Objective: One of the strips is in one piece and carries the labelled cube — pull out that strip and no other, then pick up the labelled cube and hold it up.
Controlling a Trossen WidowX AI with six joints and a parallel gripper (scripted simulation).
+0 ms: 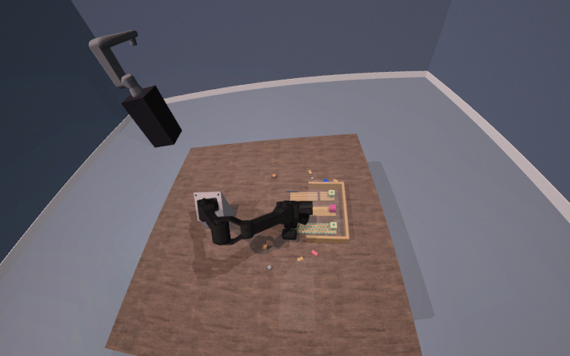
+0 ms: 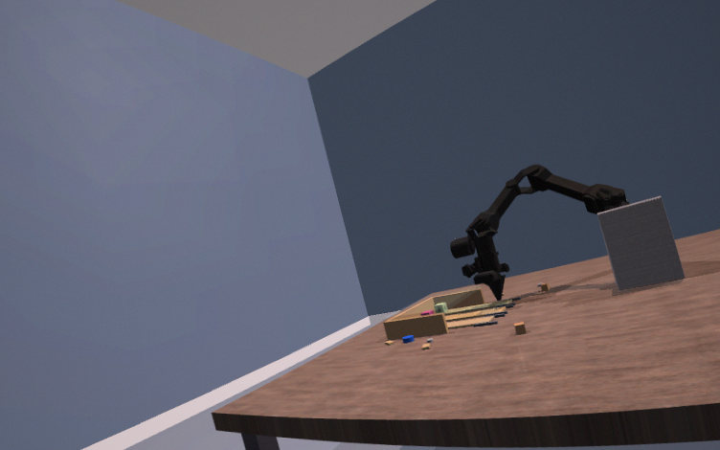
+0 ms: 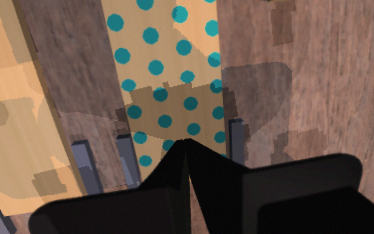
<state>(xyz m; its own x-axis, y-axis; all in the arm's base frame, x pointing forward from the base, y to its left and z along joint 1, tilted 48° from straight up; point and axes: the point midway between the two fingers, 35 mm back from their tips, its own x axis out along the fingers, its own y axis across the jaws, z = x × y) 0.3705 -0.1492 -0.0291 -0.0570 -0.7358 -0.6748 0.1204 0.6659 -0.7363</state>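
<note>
Right now the strip is 9 cm ahead of my gripper tip, 1 cm to the right of it and 1 cm below it.
</note>
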